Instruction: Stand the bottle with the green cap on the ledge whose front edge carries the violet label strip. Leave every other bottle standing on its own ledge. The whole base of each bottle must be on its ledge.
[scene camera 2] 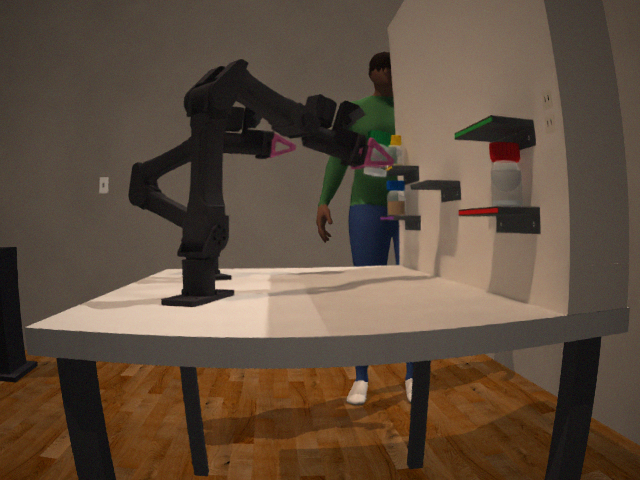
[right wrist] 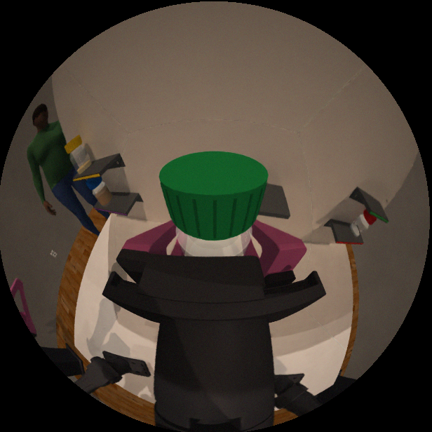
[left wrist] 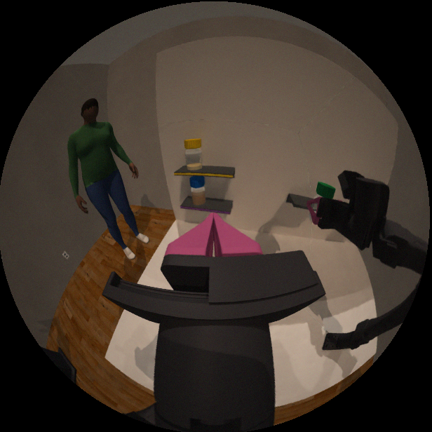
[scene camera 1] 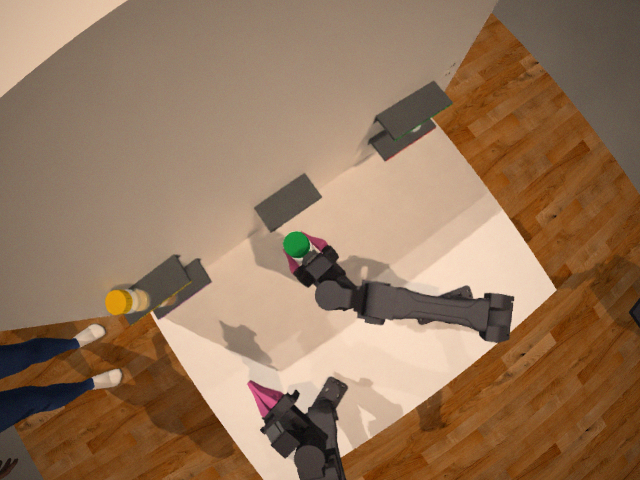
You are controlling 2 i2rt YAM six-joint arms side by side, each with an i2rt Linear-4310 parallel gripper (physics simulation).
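Frame: origin at the left arm's base, x ahead, y left, z up, level; centimetres.
Seen in the pictures: left gripper, between the fingertips: (scene camera 2: 295,147) (scene camera 1: 248,381); right gripper, between the fingertips: (scene camera 2: 389,163); left arm's base, origin of its link: (scene camera 1: 323,406); right arm's base, origin of its link: (scene camera 2: 199,299).
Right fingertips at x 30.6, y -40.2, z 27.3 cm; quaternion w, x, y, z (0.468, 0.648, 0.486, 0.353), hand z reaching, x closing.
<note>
Pixels of each thing's middle, then the offset from my right fingertips to it. "spot": a spot on its surface instead.
- green-capped bottle, middle of its body: (scene camera 2: 377,154) (scene camera 1: 300,248) dx -2.8, dy +0.8, dz +2.1 cm
- blue-capped bottle, middle of its body: (scene camera 1: 159,297) (scene camera 2: 396,198) dx +25.3, dy +30.7, dz -6.4 cm
- yellow-capped bottle, middle of its body: (scene camera 1: 129,301) (scene camera 2: 393,152) dx +25.2, dy +31.2, dz +7.6 cm
- yellow-strip ledge, middle of its body: (scene camera 1: 152,290) (scene camera 2: 398,170) dx +24.2, dy +27.8, dz +1.8 cm
- middle ledge, middle of its body: (scene camera 2: 434,185) (scene camera 1: 287,202) dx +6.9, dy -8.3, dz -5.2 cm
- red-capped bottle, middle of its body: (scene camera 2: 506,175) dx -11.4, dy -47.9, dz -6.4 cm
- red-strip ledge, a spot on its surface: (scene camera 2: 519,219) spot: dx -7.5, dy -47.3, dz -13.5 cm
- bare green-strip ledge, middle of its body: (scene camera 2: 491,130) (scene camera 1: 415,109) dx -10.4, dy -44.3, dz +1.8 cm
The green-capped bottle (scene camera 1: 296,244) (scene camera 2: 378,136) (left wrist: 325,189) (right wrist: 213,200) is held roughly upright in the air, in front of the middle ledge. My right gripper (scene camera 1: 297,246) (scene camera 2: 379,159) is shut on it. The violet-strip ledge (scene camera 1: 202,279) (scene camera 2: 412,222) (left wrist: 218,205) (right wrist: 124,202) is the lower of the two at the left in scene camera 1. A blue-capped bottle (scene camera 2: 395,199) (left wrist: 198,194) (right wrist: 101,192) stands on its left part in the left wrist view; the right part is bare. My left gripper (scene camera 1: 250,383) (scene camera 2: 294,147) (left wrist: 213,217) is shut and empty, away from the ledges.
A yellow-capped bottle (scene camera 1: 119,301) (left wrist: 193,155) stands on the yellow-strip ledge (scene camera 1: 162,279) (left wrist: 217,171) above the violet one. The middle ledge (scene camera 1: 288,202) (scene camera 2: 439,184) is bare. A red-capped bottle (scene camera 2: 505,180) stands on the red-strip ledge (scene camera 2: 519,219), below the bare green-strip ledge (scene camera 1: 413,110) (scene camera 2: 496,129).
</note>
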